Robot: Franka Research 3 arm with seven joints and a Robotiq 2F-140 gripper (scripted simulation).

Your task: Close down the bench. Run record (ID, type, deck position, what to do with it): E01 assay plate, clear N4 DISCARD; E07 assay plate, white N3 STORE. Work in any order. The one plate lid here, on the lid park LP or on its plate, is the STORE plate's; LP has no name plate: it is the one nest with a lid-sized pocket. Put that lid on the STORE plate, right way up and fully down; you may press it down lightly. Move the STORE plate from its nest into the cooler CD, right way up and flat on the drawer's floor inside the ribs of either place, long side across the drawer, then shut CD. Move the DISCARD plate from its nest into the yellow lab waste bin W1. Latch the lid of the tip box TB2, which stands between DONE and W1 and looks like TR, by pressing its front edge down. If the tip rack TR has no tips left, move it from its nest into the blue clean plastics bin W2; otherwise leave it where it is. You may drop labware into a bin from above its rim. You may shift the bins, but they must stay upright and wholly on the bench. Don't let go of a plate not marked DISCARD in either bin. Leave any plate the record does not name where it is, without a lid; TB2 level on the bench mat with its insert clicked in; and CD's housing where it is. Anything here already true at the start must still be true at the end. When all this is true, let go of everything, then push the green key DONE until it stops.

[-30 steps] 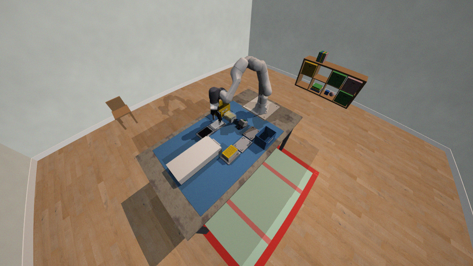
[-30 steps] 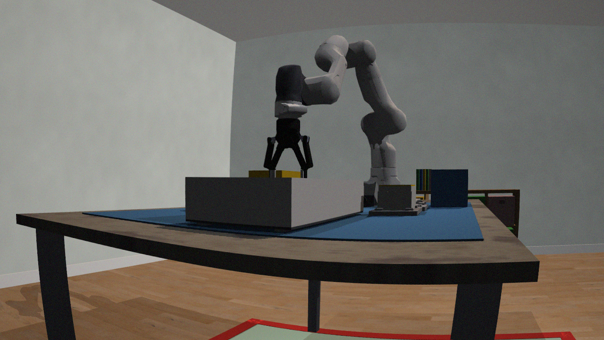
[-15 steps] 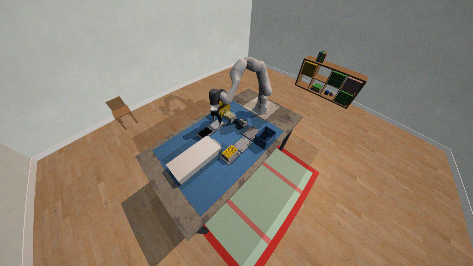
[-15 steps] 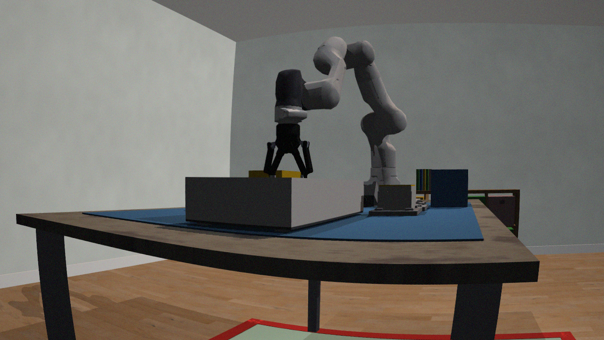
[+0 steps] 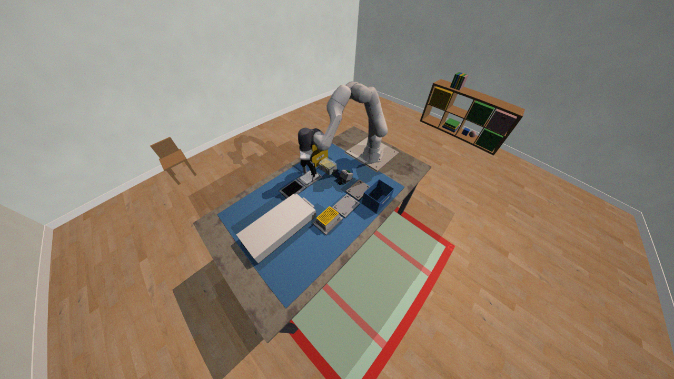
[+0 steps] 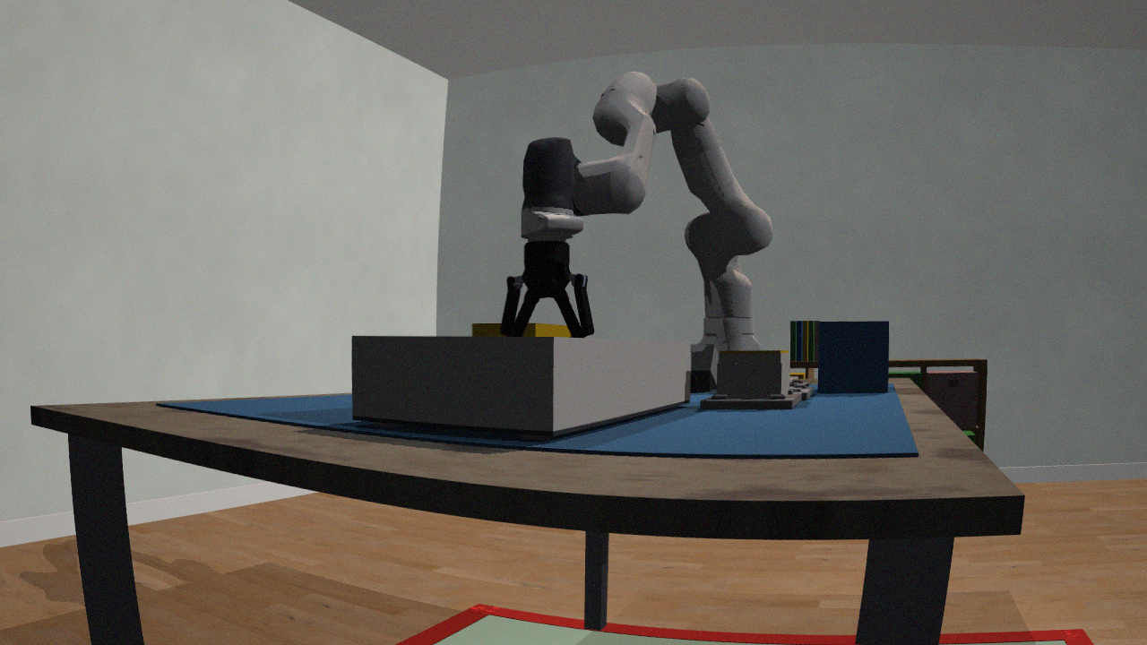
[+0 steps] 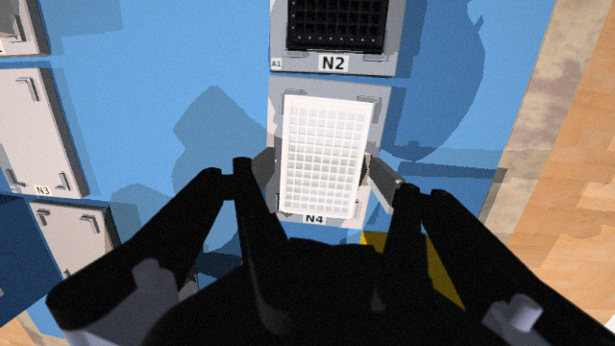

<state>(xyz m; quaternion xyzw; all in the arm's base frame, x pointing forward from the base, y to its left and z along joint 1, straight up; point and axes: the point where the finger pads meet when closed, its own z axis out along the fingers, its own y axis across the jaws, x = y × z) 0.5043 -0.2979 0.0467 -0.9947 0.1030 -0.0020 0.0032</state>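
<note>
The clear plate lies 30 mm below my hand. Also, from my hand: black plate: 170 mm ahead, 30 mm to the right, 30 mm below; yellow insert: 170 mm behind, 60 mm to the left; nest N4: 40 mm below.
</note>
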